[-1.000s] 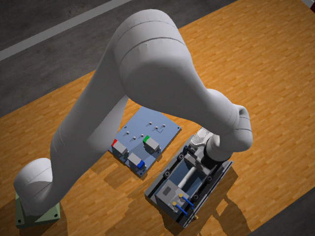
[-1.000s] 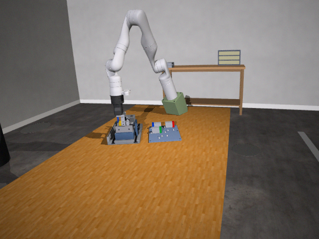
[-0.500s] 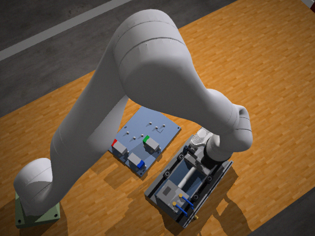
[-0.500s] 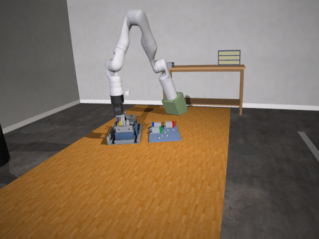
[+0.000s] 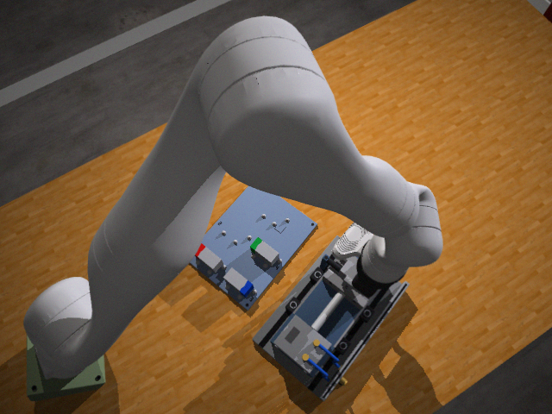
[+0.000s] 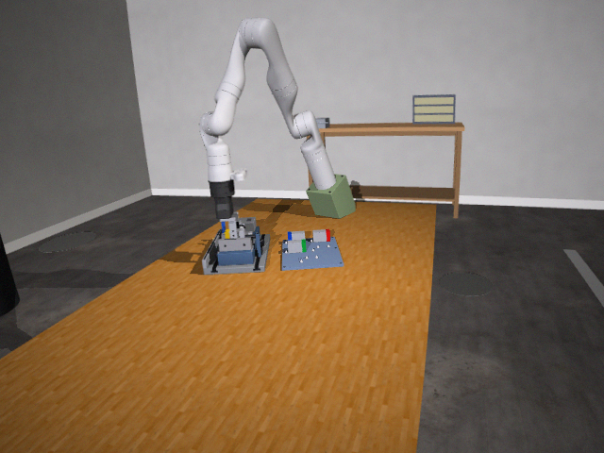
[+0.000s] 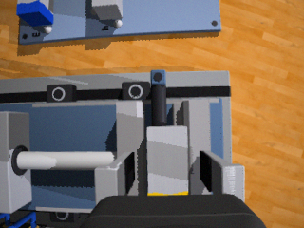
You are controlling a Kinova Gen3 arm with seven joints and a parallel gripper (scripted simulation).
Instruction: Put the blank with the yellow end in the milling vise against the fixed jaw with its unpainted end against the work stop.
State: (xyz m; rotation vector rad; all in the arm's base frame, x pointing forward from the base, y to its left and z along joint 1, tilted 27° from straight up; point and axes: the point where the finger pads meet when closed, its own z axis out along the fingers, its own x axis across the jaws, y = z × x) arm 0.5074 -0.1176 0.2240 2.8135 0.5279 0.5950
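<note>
Right now my hand is 2 cm above the yellow-ended blank. The rest, counted from my hand: moving jaw: 3 cm behind, 1 cm to the right, 4 cm below; dark work stop: 2 cm behind, 4 cm to the left, 3 cm below; fixed jaw: 2 cm ahead, 1 cm to the left, 4 cm below.
</note>
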